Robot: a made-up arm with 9 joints. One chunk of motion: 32 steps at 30 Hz.
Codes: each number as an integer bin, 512 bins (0 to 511) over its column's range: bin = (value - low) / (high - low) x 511, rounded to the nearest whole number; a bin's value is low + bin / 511 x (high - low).
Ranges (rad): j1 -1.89..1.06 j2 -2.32..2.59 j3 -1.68..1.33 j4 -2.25..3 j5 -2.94..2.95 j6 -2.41..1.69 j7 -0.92..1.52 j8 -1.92..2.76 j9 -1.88..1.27
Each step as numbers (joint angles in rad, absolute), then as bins.
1 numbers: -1.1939 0.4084 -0.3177 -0.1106 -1.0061 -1.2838 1.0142 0.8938 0.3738
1 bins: 121 284 231 208 168 140 405 307 366
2 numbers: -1.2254 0.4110 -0.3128 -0.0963 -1.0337 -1.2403 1.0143 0.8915 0.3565
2 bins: 115 284 232 210 165 146 405 307 363
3 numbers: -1.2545 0.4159 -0.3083 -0.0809 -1.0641 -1.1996 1.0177 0.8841 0.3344
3 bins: 110 285 233 211 163 151 406 306 359
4 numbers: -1.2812 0.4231 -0.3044 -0.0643 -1.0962 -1.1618 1.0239 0.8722 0.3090
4 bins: 105 285 234 213 160 156 407 305 355
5 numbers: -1.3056 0.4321 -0.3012 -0.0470 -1.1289 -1.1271 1.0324 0.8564 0.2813
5 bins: 101 286 234 214 157 160 409 303 351
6 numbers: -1.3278 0.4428 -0.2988 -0.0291 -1.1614 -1.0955 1.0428 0.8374 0.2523
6 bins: 97 288 234 216 154 164 411 301 346
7 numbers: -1.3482 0.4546 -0.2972 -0.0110 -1.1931 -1.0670 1.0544 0.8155 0.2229
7 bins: 94 289 235 218 152 167 413 299 341
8 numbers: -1.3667 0.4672 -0.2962 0.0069 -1.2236 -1.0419 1.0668 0.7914 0.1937
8 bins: 91 290 235 220 149 171 416 296 336
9 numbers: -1.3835 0.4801 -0.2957 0.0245 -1.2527 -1.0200 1.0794 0.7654 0.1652
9 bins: 88 291 235 221 146 173 419 293 332
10 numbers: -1.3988 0.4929 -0.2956 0.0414 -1.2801 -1.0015 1.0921 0.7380 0.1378
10 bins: 85 293 235 223 144 176 421 290 327
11 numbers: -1.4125 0.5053 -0.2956 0.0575 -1.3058 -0.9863 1.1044 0.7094 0.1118
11 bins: 83 294 235 225 142 177 424 287 323
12 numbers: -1.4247 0.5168 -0.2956 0.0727 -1.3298 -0.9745 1.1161 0.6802 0.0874
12 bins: 81 295 235 226 140 179 426 284 319
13 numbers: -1.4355 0.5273 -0.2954 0.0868 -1.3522 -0.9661 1.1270 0.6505 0.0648
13 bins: 79 296 235 227 138 180 429 281 315
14 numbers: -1.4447 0.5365 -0.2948 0.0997 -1.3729 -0.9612 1.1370 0.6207 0.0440
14 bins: 77 297 235 229 136 181 431 277 312
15 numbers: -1.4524 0.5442 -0.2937 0.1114 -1.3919 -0.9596 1.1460 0.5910 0.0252
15 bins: 76 298 235 230 134 181 433 274 309
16 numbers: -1.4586 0.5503 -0.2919 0.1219 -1.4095 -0.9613 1.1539 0.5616 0.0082
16 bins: 75 299 236 231 133 181 434 271 306
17 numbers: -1.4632 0.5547 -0.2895 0.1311 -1.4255 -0.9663 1.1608 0.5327 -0.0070
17 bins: 74 299 236 232 131 180 436 268 304
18 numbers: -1.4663 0.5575 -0.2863 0.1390 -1.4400 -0.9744 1.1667 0.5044 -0.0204
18 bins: 73 299 237 233 130 179 437 265 302
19 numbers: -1.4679 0.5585 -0.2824 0.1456 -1.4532 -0.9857 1.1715 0.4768 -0.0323
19 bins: 73 300 237 233 129 178 438 262 300
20 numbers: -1.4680 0.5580 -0.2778 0.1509 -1.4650 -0.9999 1.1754 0.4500 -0.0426
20 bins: 73 300 238 234 128 176 439 259 298
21 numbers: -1.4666 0.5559 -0.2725 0.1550 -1.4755 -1.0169 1.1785 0.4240 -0.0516
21 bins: 73 299 239 234 127 174 439 256 297
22 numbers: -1.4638 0.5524 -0.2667 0.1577 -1.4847 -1.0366 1.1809 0.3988 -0.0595
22 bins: 74 299 240 234 126 171 440 253 295
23 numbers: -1.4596 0.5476 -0.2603 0.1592 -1.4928 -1.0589 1.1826 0.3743 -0.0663
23 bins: 75 298 241 234 126 168 440 251 294
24 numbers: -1.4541 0.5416 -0.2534 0.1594 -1.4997 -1.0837 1.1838 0.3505 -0.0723
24 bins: 76 298 242 235 125 165 441 248 293
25 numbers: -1.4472 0.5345 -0.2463 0.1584 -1.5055 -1.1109 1.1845 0.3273 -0.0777
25 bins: 77 297 243 234 124 162 441 245 292
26 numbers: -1.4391 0.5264 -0.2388 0.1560 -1.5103 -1.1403 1.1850 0.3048 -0.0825
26 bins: 78 296 245 234 124 158 441 243 292
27 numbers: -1.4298 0.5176 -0.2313 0.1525 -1.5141 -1.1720 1.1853 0.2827 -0.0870
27 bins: 80 295 246 234 124 154 441 241 291
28 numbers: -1.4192 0.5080 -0.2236 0.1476 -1.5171 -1.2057 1.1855 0.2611 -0.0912
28 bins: 82 294 247 233 123 150 441 238 290
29 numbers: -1.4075 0.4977 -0.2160 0.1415 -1.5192 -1.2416 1.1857 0.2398 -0.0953
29 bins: 84 293 249 233 123 146 441 236 290
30 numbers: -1.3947 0.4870 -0.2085 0.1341 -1.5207 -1.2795 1.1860 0.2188 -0.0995
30 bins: 86 292 250 232 123 141 441 234 289
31 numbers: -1.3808 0.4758 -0.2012 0.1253 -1.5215 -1.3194 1.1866 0.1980 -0.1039
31 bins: 88 291 251 231 123 136 441 231 288
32 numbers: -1.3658 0.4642 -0.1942 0.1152 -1.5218 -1.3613 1.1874 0.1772 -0.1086
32 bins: 91 290 252 230 123 131 441 229 287
